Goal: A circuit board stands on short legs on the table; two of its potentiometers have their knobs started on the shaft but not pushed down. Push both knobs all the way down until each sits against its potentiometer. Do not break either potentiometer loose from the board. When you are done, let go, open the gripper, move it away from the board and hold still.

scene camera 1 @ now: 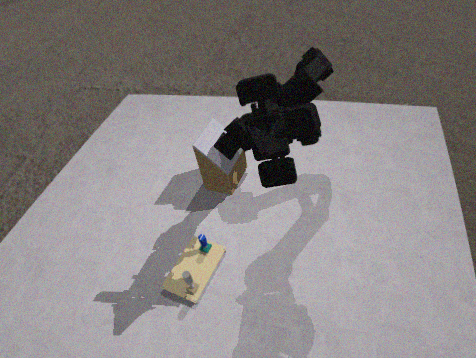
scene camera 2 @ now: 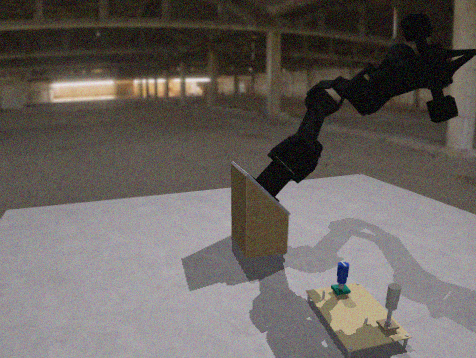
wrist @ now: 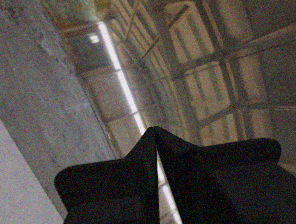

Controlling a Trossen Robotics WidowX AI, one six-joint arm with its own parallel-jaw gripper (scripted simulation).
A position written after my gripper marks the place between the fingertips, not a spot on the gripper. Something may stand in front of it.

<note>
My gripper (scene camera 1: pixel 264 154) is shut, with nothing in its grasp.
My gripper also shows in the wrist view (wrist: pixel 153 131).
</note>
